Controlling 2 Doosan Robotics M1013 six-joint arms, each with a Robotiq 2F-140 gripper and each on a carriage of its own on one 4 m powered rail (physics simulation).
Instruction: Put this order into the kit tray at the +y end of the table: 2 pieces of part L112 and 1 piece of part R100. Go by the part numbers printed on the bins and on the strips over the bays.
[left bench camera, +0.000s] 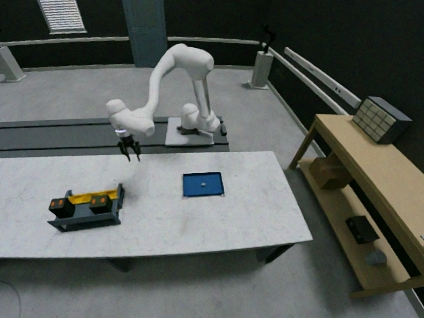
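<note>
My left gripper (134, 159) is open and empty, fingers pointing down, above the back edge of the table, behind the bin rack. The blue kit tray (192, 190) lies right of the table's middle in the picture. One small pale piece (203, 184) lies in it; its part number cannot be read. The dark bin rack (86, 224) stands on the table at the picture's left. It holds a yellow bin (80, 199) and two black boxes with orange marks, one at the left (62, 208) and one at the right (101, 204). No part numbers are readable. My right gripper does not show.
The white table (240, 220) spans the foreground. The rail (50, 136) runs behind it and bears my left arm's carriage (175, 138). A wooden bench (350, 135) with a drawer cabinet (376, 121) on top stands at the right; a brown box (330, 173) is on its lower shelf.
</note>
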